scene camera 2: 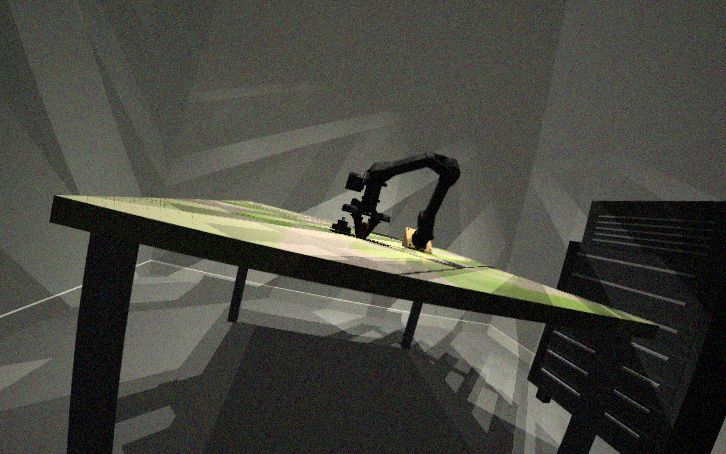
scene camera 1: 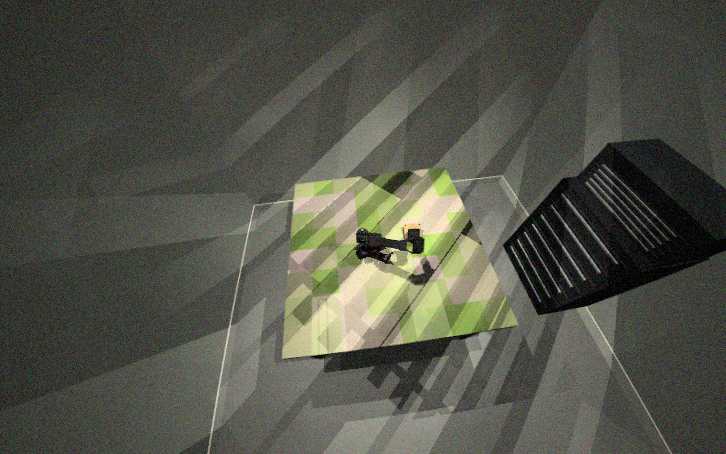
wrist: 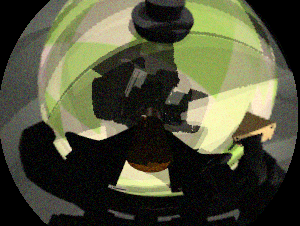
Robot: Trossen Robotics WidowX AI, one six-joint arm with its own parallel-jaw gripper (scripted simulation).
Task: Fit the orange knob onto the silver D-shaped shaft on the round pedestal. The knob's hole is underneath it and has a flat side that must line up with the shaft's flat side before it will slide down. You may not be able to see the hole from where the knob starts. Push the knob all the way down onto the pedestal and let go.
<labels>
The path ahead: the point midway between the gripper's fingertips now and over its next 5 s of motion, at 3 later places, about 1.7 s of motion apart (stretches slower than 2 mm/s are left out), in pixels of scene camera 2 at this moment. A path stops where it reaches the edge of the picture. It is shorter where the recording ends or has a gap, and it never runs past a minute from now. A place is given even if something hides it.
My gripper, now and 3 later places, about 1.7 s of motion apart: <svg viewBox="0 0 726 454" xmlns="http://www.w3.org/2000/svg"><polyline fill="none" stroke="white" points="361,235 366,199 347,209 344,214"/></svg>
</labels>
